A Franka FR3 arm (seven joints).
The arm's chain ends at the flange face. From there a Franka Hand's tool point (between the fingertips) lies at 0.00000 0.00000 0.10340 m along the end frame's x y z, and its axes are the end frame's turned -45 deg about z.
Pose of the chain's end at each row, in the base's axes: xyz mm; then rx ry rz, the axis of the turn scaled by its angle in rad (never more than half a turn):
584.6, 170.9, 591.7, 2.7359, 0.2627, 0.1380
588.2, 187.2, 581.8, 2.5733, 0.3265, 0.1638
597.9, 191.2, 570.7, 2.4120, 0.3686, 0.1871
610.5, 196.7, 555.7, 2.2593, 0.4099, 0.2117
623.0, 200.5, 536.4, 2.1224, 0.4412, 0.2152
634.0, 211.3, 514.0, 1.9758, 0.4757, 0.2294
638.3, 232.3, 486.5, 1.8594, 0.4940, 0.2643
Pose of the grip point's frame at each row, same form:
598.3, 132.8, 496.6, 2.4218, 1.2868, -0.0801
606.9, 135.9, 494.0, 2.2492, 1.2845, -0.1251
621.6, 128.1, 492.3, 2.0857, 1.2626, -0.1659
639.7, 124.4, 487.8, 1.9294, 1.2426, -0.1961
655.8, 121.0, 479.0, 1.7934, 1.2208, -0.2371
671.7, 126.4, 468.7, 1.6455, 1.1972, -0.2663
681.2, 144.9, 451.6, 1.5288, 1.1679, -0.2640

